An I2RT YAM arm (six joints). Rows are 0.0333 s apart.
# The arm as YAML. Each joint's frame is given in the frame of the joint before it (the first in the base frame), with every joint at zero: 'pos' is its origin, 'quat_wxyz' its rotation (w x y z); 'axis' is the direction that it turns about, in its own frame. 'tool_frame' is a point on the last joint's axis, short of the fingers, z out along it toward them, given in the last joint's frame.
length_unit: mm
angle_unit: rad
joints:
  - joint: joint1
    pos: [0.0, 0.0, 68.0]
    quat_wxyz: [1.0, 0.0, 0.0, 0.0]
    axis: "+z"
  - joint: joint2
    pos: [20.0, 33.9, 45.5]
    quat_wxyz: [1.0, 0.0, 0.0, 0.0]
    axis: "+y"
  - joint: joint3
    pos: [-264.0, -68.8, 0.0]
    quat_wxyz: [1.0, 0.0, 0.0, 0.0]
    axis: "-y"
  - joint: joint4
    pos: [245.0, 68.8, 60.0]
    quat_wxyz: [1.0, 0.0, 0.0, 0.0]
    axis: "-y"
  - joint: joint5
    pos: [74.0, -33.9, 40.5]
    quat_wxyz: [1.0, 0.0, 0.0, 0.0]
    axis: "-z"
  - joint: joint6
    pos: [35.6, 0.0, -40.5]
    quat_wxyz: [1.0, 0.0, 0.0, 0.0]
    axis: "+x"
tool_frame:
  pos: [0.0, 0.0, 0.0]
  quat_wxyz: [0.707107, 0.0, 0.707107, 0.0]
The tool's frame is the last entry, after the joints.
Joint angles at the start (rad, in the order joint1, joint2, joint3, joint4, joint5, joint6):
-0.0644 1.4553 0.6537 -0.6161 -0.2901 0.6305
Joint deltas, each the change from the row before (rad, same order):
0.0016 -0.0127 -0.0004 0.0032 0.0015 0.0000
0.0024 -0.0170 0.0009 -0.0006 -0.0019 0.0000
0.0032 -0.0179 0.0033 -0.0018 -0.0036 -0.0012
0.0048 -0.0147 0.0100 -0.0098 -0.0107 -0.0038
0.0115 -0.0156 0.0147 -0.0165 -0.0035 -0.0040
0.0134 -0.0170 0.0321 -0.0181 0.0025 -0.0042
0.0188 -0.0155 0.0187 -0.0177 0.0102 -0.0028
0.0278 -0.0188 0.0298 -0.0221 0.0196 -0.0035
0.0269 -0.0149 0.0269 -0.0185 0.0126 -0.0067
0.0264 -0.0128 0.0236 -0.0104 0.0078 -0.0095
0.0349 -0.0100 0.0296 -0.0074 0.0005 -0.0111
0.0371 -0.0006 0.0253 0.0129 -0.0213 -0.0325
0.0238 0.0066 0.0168 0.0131 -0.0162 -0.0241
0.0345 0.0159 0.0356 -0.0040 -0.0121 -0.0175
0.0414 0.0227 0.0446 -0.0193 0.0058 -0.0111
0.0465 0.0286 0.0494 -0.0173 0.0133 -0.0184
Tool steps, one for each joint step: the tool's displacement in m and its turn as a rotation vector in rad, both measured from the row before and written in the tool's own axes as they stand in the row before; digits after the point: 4 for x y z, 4 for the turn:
0.0003 0.0010 -0.0023 -0.0075 -0.0124 -0.0059
0.0007 0.0015 -0.0033 -0.0113 -0.0115 -0.0072
0.0005 0.0021 -0.0039 -0.0138 -0.0118 -0.0098
0.0003 0.0033 -0.0044 -0.0170 -0.0035 -0.0127
0.0009 0.0048 -0.0050 -0.0107 -0.0044 -0.0188
-0.0018 0.0084 -0.0086 -0.0155 -0.0204 -0.0259
0.0012 0.0063 -0.0055 -0.0018 -0.0114 -0.0250
0.0009 0.0096 -0.0080 -0.0009 -0.0213 -0.0365
0.0010 0.0090 -0.0070 -0.0055 -0.0152 -0.0375
0.0008 0.0088 -0.0061 -0.0115 -0.0149 -0.0402
0.0008 0.0117 -0.0064 -0.0229 -0.0123 -0.0507
0.0000 0.0129 -0.0033 -0.0457 -0.0047 -0.0755
-0.0011 0.0085 -0.0004 -0.0310 -0.0005 -0.0513
-0.0022 0.0125 -0.0009 -0.0267 0.0084 -0.0517
-0.0022 0.0138 -0.0002 -0.0072 0.0137 -0.0471
-0.0029 0.0154 0.0009 -0.0029 0.0113 -0.0591

